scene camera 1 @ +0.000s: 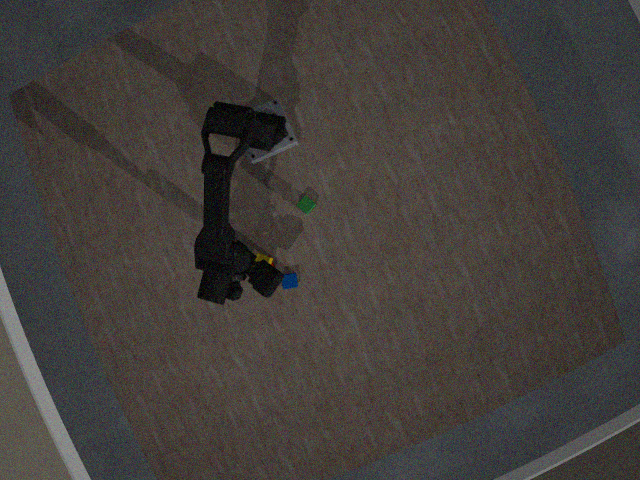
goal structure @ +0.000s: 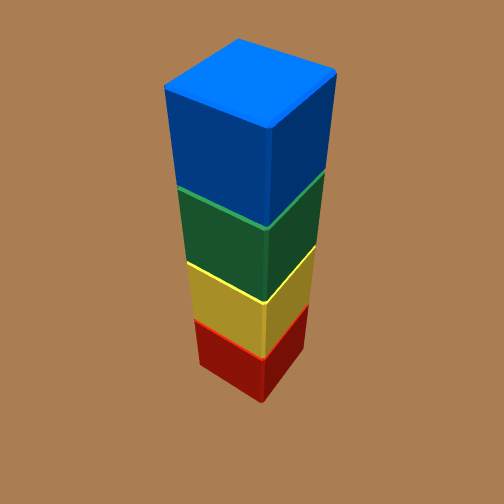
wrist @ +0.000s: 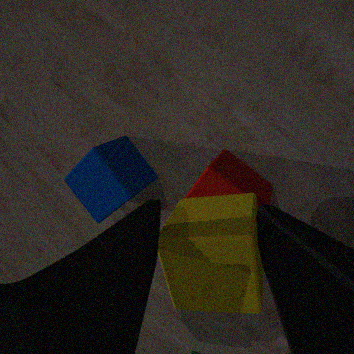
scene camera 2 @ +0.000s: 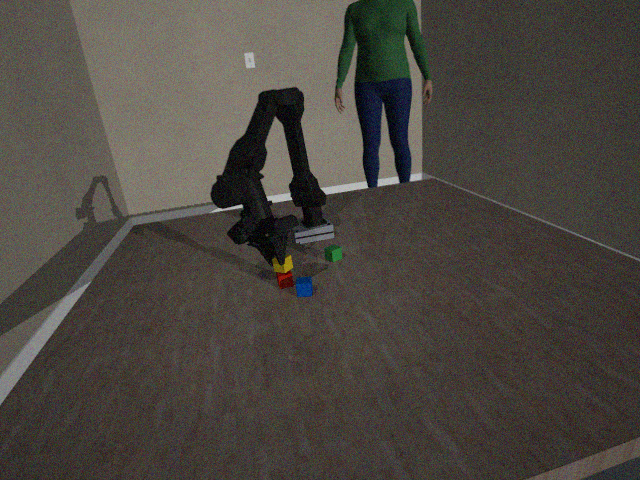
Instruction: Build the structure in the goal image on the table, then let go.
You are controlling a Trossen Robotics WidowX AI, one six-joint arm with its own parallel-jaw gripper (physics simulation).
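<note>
My gripper point(scene camera 2: 281, 259) point(wrist: 208, 213) is shut on a yellow cube point(scene camera 1: 264, 258) point(scene camera 2: 283, 265) point(wrist: 212, 280), one finger on each side. The yellow cube looks slightly tilted and is over a red cube point(scene camera 2: 284, 280) point(wrist: 222, 177), which it partly hides in the wrist view; whether they touch is hard to tell. The red cube is on the table, almost hidden by the arm in scene camera 1. A blue cube point(scene camera 1: 290, 281) point(scene camera 2: 304, 287) point(wrist: 110, 177) is on the table beside the red one, with a small gap. A green cube point(scene camera 1: 306, 204) point(scene camera 2: 333, 253) stands apart, nearer the arm's base.
The arm's grey base plate point(scene camera 1: 275, 151) point(scene camera 2: 314, 234) is behind the green cube. The black arm reaches from it over the wood-grain surface point(scene camera 1: 413, 258) point(scene camera 2: 361, 361). A person in a green top point(scene camera 2: 383, 51) stands at the back wall. The light is dim.
</note>
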